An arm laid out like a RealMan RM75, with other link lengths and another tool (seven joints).
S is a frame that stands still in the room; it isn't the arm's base.
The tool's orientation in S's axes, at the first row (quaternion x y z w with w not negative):
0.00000 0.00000 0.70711 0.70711
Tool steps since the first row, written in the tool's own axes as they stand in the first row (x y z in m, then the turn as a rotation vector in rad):
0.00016 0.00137 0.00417 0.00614 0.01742 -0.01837
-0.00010 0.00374 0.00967 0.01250 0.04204 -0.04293
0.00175 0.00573 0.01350 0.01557 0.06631 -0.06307
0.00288 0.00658 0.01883 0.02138 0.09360 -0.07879
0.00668 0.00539 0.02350 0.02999 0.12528 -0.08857
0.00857 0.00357 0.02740 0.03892 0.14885 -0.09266
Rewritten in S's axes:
-0.00137 0.00016 0.00417 -0.01742 0.00614 -0.01837
-0.00374 -0.00010 0.00967 -0.04204 0.01250 -0.04293
-0.00573 0.00175 0.01350 -0.06631 0.01557 -0.06307
-0.00658 0.00288 0.01883 -0.09360 0.02138 -0.07879
-0.00539 0.00668 0.02350 -0.12528 0.02999 -0.08857
-0.00357 0.00857 0.02740 -0.14885 0.03892 -0.09266

